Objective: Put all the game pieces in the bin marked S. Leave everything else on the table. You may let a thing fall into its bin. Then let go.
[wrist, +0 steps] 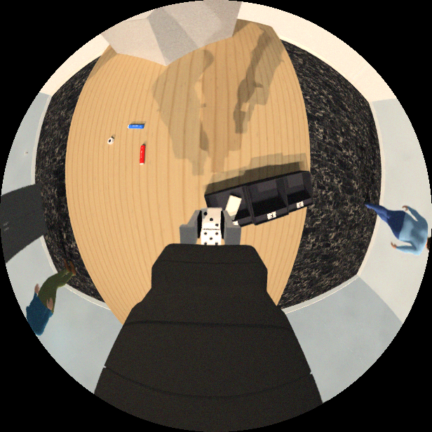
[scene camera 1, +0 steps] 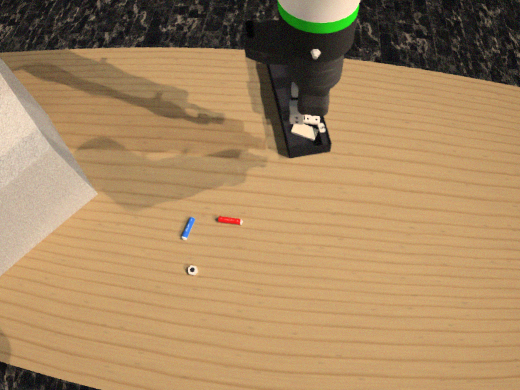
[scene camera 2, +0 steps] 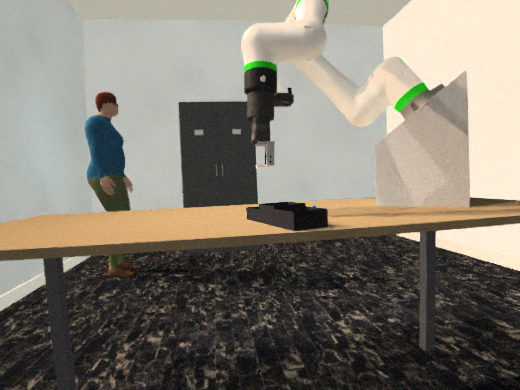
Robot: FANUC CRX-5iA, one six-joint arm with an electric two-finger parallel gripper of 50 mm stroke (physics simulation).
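Where they show: gripper, fingertip midpoint: [scene camera 1: 297,115] [scene camera 2: 269,165]; arm's base at its link origin: [scene camera 2: 425,114].
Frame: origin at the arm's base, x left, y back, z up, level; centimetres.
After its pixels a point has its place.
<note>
My gripper [scene camera 1: 304,118] @(y -59.2, x 15.3, z -17.0 cm) [scene camera 2: 265,163] @(y -59.2, x 15.3, z -17.0 cm) [wrist: 210,218] is shut on a white domino with black dots [scene camera 1: 311,120] @(y -61.6, x 14.4, z -16.8 cm) [wrist: 211,235], held upright between the fingers. It hangs well above the table, over or near the end compartment of the black three-part bin tray [scene camera 1: 309,150] @(y -62.2, x 15.6, z -29.5 cm) [scene camera 2: 311,220] @(y -54.3, x 39.5, z -29.8 cm) [wrist: 208,199]. That compartment is the bin marked S; its label [scene camera 1: 322,128] @(y -64.3, x 20.5, z -28.7 cm) is small in scene camera 1 and mostly hidden by a finger in the wrist view. A plain off-white tile [scene camera 1: 303,132] @(y -60.6, x 19.8, z -30.2 cm) [wrist: 233,205] lies tilted in the S bin. The arm hides part of the tray in scene camera 1.
A blue battery [scene camera 1: 188,228] @(y -41.7, x -2.9, z -30.6 cm) [wrist: 136,126], a red battery [scene camera 1: 230,220] @(y -49.2, x -0.2, z -30.5 cm) [wrist: 142,154] and a white nut [scene camera 1: 192,270] @(y -43.9, x -10.6, z -30.7 cm) [wrist: 110,141] lie apart on the table, away from the tray. The grey robot pedestal [scene camera 1: 35,190] @(y -15.8, x -4.2, z -17.1 cm) [scene camera 2: 425,160] @(y -8.9, x 11.9, z -16.9 cm) stands at the table's other side. A person [scene camera 2: 106,150] stands behind the table.
</note>
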